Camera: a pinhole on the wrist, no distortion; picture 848 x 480 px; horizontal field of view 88.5 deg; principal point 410.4 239.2 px. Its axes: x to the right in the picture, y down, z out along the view. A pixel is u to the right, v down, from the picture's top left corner.
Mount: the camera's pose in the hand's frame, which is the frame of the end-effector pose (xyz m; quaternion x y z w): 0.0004 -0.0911 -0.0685 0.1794 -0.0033 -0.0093 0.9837
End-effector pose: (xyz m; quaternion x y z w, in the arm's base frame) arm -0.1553 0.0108 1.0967 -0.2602 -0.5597 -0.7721 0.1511
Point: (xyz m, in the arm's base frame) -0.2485 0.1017 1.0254
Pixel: 558 242
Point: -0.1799 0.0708 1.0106
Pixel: 295 357
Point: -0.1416 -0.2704 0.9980
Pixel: behind the camera
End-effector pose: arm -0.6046 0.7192 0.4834 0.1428 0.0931 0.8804 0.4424
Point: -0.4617 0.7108 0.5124
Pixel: 145 387
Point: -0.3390 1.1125 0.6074
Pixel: 634 30
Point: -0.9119 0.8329 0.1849
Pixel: behind the camera
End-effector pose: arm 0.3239 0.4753 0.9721 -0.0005 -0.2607 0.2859 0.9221
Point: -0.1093 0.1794 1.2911
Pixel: 170 419
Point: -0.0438 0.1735 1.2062
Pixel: 126 395
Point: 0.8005 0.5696 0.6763
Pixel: behind the camera
